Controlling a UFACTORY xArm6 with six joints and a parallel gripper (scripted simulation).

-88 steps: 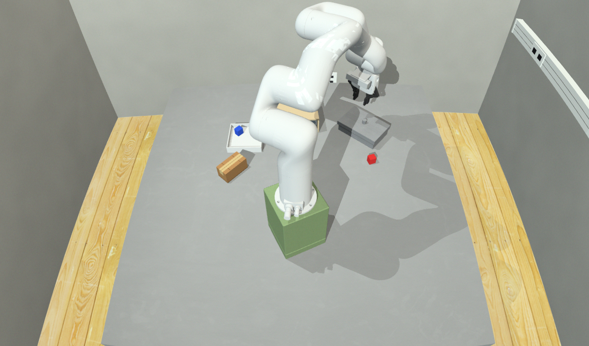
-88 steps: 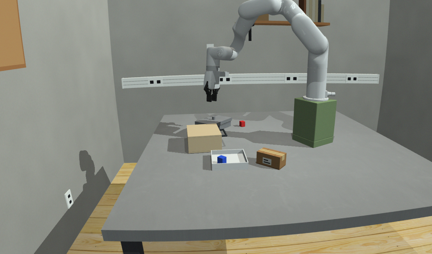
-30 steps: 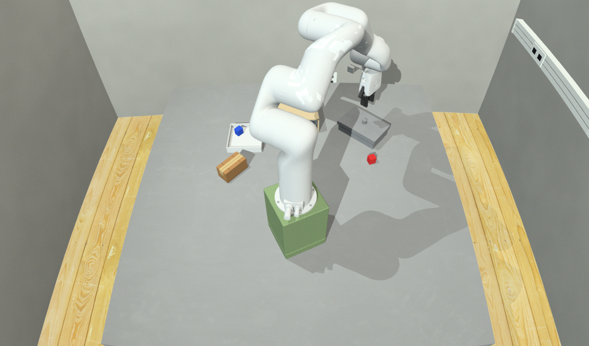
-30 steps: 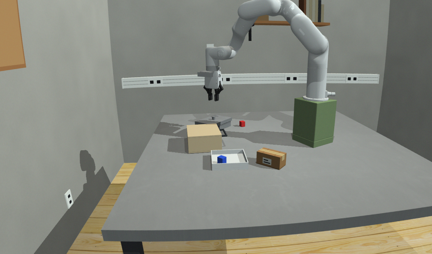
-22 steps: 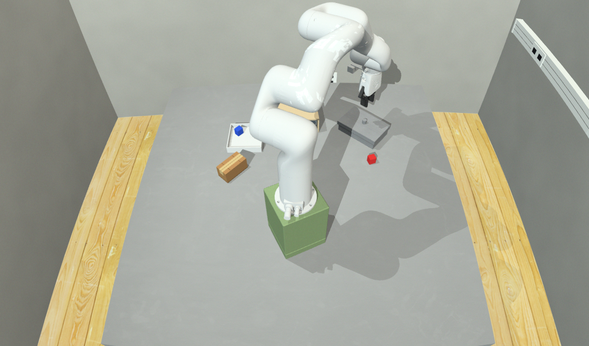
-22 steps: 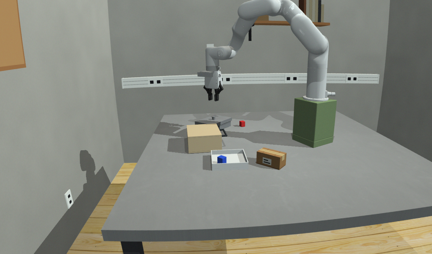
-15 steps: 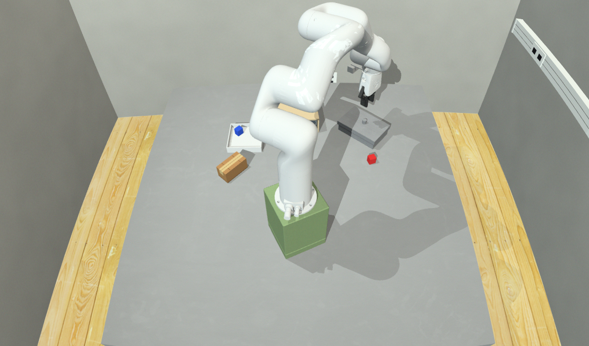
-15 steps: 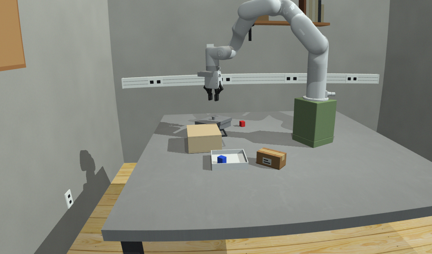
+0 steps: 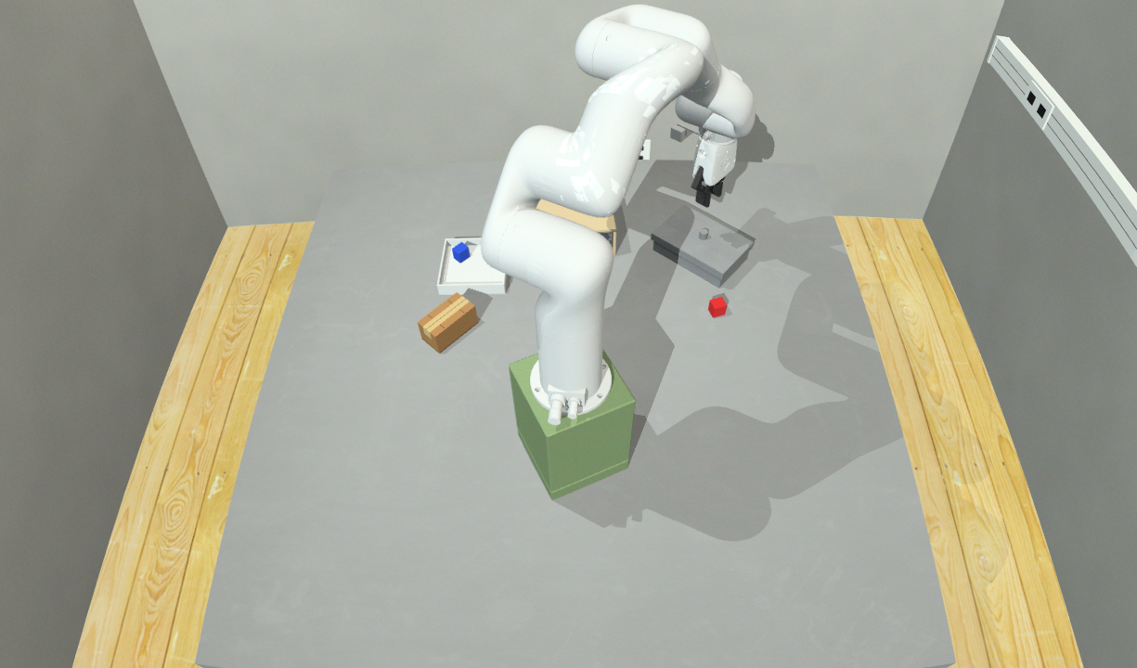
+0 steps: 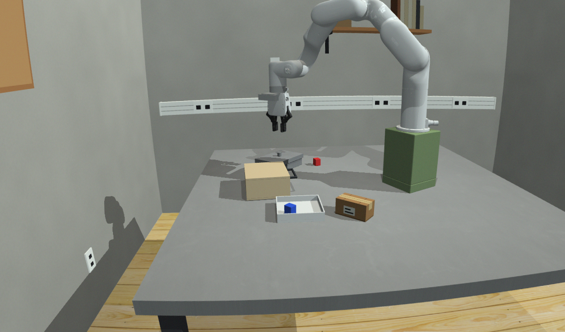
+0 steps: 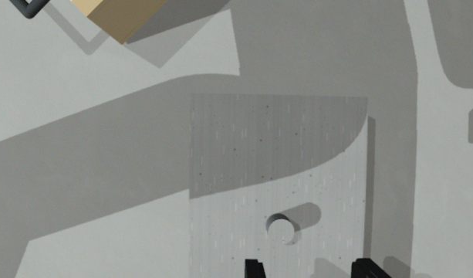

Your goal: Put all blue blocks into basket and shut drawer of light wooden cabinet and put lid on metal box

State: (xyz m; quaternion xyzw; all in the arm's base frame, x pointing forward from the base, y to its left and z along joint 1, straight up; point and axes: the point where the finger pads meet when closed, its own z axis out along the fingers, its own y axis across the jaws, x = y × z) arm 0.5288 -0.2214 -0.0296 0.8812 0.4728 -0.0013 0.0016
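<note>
The grey metal lid lies 140 mm below my hand. The rest, counted from my hand: light wooden cabinet (20 mm ahead, 300 mm to the left, 150 mm below); dark metal box (160 mm below); red block (170 mm behind, 40 mm to the right, 170 mm below).
</note>
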